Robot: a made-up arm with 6 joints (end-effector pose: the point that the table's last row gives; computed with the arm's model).
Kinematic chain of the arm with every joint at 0, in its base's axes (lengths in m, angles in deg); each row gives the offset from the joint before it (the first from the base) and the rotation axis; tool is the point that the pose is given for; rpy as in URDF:
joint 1: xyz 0 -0.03 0.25 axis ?
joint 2: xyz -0.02 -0.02 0 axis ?
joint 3: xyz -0.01 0 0.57 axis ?
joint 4: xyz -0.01 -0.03 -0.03 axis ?
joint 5: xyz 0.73 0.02 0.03 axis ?
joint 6: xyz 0 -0.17 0.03 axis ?
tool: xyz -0.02 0.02 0.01 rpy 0 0 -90
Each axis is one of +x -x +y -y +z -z.
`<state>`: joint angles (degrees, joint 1 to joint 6).
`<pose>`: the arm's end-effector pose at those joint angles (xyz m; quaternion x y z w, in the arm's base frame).
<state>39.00 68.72 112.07 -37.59 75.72 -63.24</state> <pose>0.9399 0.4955 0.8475 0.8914 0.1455 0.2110 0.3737</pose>
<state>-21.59 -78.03 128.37 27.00 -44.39 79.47</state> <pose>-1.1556 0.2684 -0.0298 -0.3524 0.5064 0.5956 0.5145</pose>
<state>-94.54 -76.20 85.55 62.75 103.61 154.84</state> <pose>-0.0158 1.2653 0.4862 -0.4698 -0.0917 -0.5962 0.6446</pose>
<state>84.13 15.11 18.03 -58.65 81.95 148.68</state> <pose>0.2286 0.7834 0.6769 -0.1676 -0.5097 -0.6772 0.5035</pose>
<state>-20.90 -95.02 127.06 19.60 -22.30 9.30</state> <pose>-1.0465 0.2120 -0.3490 -0.6278 0.7283 -0.0068 0.2746</pose>
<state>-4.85 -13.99 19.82 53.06 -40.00 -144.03</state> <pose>0.3436 -0.1581 1.3284 0.7070 0.3234 -0.5404 0.3216</pose>
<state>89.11 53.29 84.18 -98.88 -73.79 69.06</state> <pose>0.0999 1.1123 0.8268 0.1453 0.0382 0.6243 0.7666</pose>
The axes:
joint 1: +z
joint 2: +y
joint 3: -y
joint 4: -x
joint 5: -y
joint 6: -x

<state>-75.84 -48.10 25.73 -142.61 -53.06 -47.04</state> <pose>-0.0004 0.0431 1.2930 0.4750 0.3463 -0.0206 0.8087</pose>
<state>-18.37 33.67 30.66 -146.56 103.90 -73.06</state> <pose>0.9314 -0.2557 0.5816 -0.8323 0.1840 0.1286 0.5068</pose>
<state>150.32 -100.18 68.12 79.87 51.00 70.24</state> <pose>1.1390 -0.6213 0.1769 0.3007 0.0304 -0.9494 0.0855</pose>
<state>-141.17 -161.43 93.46 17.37 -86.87 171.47</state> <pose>0.1248 0.3213 -1.0220 0.1041 0.0048 -0.2831 0.9534</pose>
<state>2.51 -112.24 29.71 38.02 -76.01 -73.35</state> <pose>-1.2098 -0.2162 0.4075 0.8174 -0.0089 -0.3526 0.4555</pose>
